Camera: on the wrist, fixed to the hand. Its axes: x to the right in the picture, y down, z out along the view.
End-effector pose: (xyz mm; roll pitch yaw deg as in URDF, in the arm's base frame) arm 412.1 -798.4 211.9 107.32 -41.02 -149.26
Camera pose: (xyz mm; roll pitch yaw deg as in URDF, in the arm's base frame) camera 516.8 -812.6 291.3 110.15 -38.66 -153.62
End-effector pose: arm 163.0 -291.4 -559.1 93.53 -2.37 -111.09
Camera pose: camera 253.1 -310.9 -464.3 93.67 -0.97 -114.94
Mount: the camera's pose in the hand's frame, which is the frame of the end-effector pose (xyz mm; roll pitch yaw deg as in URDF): -10.3 89.5 -96.8 0.07 -3.93 -1.16
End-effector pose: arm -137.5 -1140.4 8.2 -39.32 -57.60 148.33
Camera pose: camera -231.5 -1091.7 -71.0 -42.15 -61.33 151.65
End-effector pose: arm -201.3 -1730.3 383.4 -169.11 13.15 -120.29
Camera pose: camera -296.9 -1683.4 461.8 -168.57 16.78 -118.33
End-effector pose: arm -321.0 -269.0 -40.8 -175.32 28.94 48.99
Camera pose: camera -225.3 -307.0 42.2 -174.39 32.75 50.74
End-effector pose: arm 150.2 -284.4 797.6 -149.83 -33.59 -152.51
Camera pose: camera 118.6 -158.8 824.1 -151.64 -30.73 -149.05
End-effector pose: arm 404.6 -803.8 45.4 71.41 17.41 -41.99
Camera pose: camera 489.8 -718.6 100.0 70.16 17.21 -46.28
